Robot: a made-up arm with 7 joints.
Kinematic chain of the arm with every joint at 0, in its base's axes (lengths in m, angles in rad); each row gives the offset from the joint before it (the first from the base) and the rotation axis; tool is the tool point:
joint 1: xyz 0 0 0.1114 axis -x
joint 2: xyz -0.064 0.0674 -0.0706 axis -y
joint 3: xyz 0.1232 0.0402 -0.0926 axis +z
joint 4: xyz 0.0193 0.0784 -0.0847 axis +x
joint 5: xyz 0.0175 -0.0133 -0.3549 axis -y
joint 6: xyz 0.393 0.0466 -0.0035 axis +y
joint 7: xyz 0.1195 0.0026 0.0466 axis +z
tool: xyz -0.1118 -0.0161 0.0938
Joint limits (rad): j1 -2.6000..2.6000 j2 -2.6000..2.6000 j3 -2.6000..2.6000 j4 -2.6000..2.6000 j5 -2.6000..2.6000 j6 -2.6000..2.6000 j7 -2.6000..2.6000
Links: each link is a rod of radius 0.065 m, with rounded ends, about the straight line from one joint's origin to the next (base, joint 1, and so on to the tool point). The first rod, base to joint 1, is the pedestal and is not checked.
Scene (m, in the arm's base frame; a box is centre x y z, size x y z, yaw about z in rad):
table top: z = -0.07
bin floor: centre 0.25 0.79 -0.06 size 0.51 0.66 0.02 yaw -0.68
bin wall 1: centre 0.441 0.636 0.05 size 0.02 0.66 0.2 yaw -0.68
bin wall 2: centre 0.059 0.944 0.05 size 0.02 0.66 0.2 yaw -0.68
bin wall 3: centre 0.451 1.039 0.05 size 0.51 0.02 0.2 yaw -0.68
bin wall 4: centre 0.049 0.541 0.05 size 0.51 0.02 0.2 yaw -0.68
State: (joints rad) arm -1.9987 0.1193 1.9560 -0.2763 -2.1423 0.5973 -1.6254
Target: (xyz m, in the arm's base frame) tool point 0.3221 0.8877 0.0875
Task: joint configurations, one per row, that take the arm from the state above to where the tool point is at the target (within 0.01 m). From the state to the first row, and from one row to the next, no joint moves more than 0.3 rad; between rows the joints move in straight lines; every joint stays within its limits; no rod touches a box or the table.
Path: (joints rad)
1: -1.9850 0.2118 1.8848 -0.2452 -2.3712 0.8162 -1.6400
2: -1.9714 0.3043 1.8136 -0.2142 -2.6000 1.0352 -1.6546

